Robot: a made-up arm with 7 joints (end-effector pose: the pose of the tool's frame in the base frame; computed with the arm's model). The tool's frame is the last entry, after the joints. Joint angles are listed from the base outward.
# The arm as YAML. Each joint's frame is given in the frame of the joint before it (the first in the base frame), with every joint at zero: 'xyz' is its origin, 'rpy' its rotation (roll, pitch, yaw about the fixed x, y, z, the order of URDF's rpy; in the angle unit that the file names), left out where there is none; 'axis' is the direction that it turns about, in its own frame. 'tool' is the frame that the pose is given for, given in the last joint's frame.
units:
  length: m
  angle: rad
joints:
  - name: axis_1
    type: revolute
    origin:
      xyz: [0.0, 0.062, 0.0]
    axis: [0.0, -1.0, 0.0]
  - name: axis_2
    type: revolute
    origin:
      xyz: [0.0, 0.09, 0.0]
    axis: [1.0, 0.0, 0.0]
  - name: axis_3
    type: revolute
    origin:
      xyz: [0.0, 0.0, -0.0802]
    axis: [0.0, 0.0, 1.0]
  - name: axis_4
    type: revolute
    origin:
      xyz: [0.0, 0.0, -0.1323]
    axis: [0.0, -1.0, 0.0]
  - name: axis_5
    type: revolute
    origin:
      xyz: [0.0, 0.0, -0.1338]
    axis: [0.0, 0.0, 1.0]
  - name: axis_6
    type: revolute
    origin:
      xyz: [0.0, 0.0, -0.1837]
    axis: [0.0, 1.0, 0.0]
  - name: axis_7
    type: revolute
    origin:
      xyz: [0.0, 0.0, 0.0]
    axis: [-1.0, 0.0, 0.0]
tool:
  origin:
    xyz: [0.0, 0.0, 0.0]
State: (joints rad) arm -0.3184 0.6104 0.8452 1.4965 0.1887 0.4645 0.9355
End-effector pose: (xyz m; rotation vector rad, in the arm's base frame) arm 0.1815 0.4814 -0.1205 -0.0072 -1.0330 -0.0979
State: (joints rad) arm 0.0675 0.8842 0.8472 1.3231 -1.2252 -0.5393 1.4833
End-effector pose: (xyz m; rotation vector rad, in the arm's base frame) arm 0.2037 0.5228 0.0081 0.5903 0.0970 -1.2315
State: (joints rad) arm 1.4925 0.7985 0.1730 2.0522 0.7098 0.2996 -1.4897
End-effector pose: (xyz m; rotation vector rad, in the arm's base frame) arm 0.0326 0.2327 0.2755 -0.0718 2.3662 -1.8008
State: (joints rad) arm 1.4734 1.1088 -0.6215 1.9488 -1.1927 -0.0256 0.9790
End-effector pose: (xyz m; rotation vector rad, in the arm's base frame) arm 0.2187 0.1607 0.2197 2.2004 -0.6268 -1.4054
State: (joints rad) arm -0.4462 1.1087 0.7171 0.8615 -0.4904 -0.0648 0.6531
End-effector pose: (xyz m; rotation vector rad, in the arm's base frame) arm 0.1443 0.5979 -0.1191 0.7849 -0.2575 -0.6663
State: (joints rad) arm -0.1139 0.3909 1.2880 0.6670 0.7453 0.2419 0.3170
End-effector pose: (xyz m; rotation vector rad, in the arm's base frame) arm 0.0141 0.5024 -0.3592 0.1130 -1.1464 1.5761
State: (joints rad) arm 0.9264 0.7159 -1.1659 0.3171 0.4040 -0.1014 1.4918
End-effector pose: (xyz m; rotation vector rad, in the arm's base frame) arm 0.3813 0.4208 -0.2377 -0.5958 -0.2757 -1.0197
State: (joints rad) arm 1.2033 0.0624 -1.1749 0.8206 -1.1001 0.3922 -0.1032
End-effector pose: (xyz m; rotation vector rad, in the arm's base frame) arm 0.4442 -0.0351 -0.0750 1.7339 -1.4844 -1.6013
